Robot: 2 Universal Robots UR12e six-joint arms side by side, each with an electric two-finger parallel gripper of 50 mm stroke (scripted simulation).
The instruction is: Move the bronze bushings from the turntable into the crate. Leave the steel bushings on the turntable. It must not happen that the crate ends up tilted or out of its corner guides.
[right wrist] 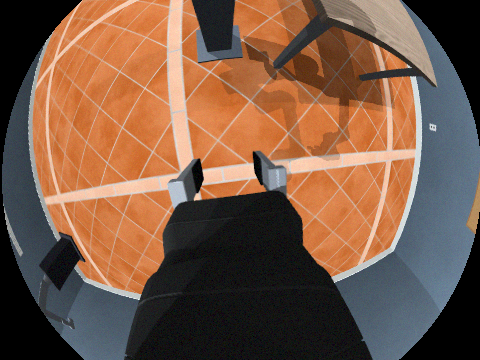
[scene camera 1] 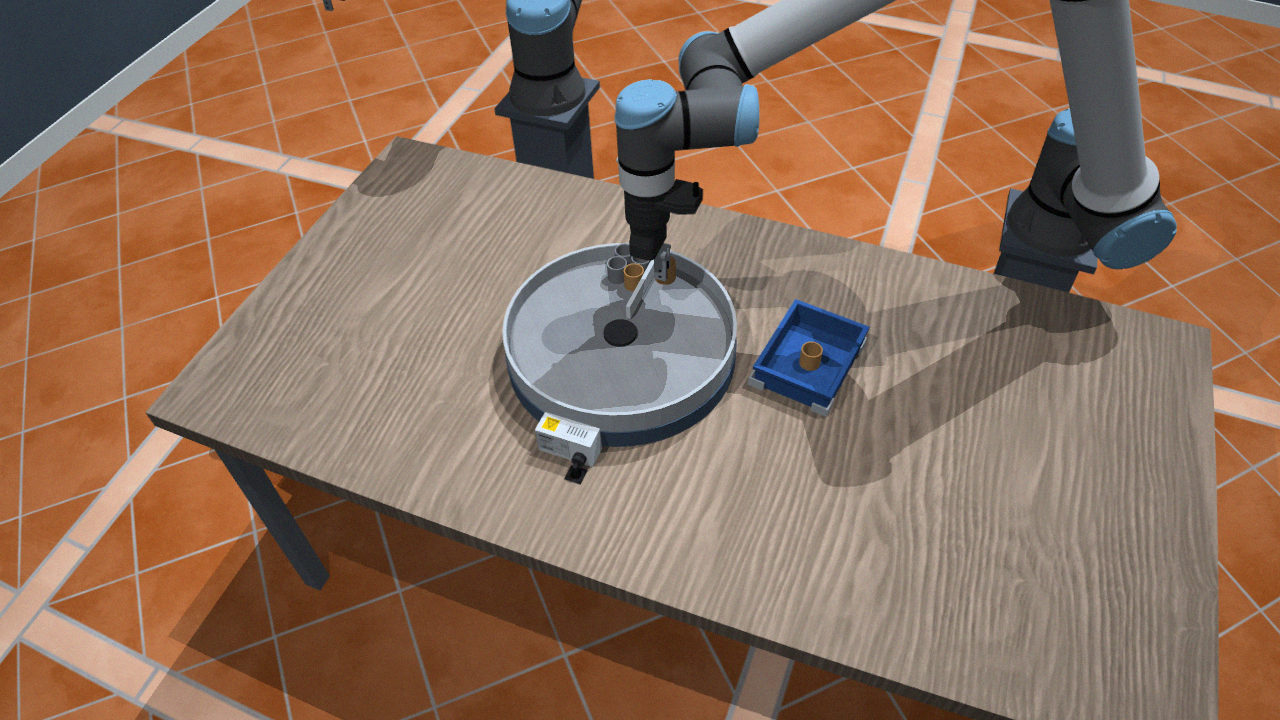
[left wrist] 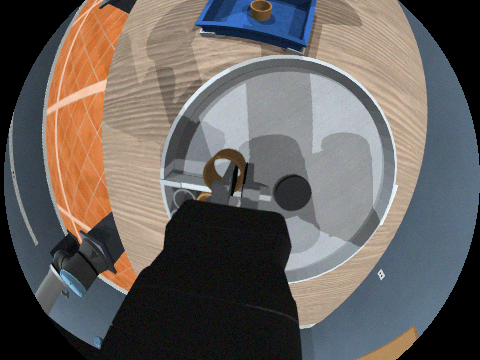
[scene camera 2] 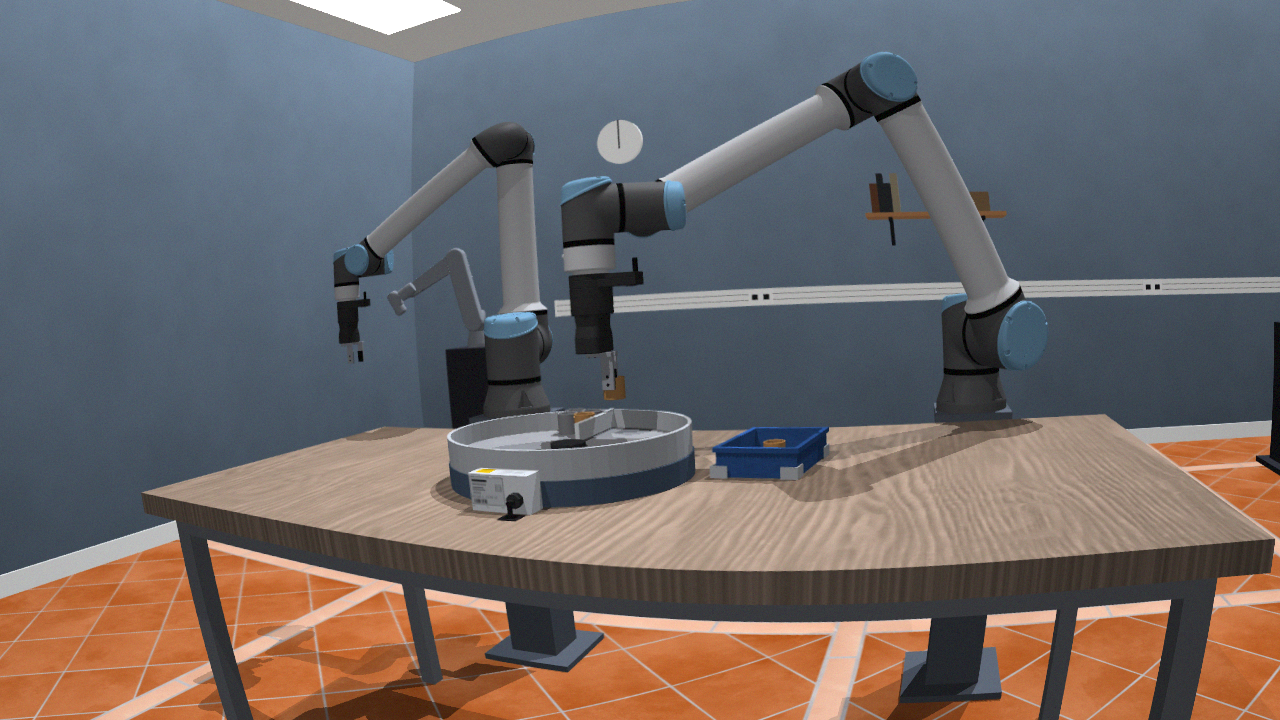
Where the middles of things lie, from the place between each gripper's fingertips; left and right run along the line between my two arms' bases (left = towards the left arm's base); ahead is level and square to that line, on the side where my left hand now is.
The blue crate [scene camera 1: 778, 366] is 30 mm behind my left hand [scene camera 2: 610, 389], 280 mm to the left of it and 130 mm below it.
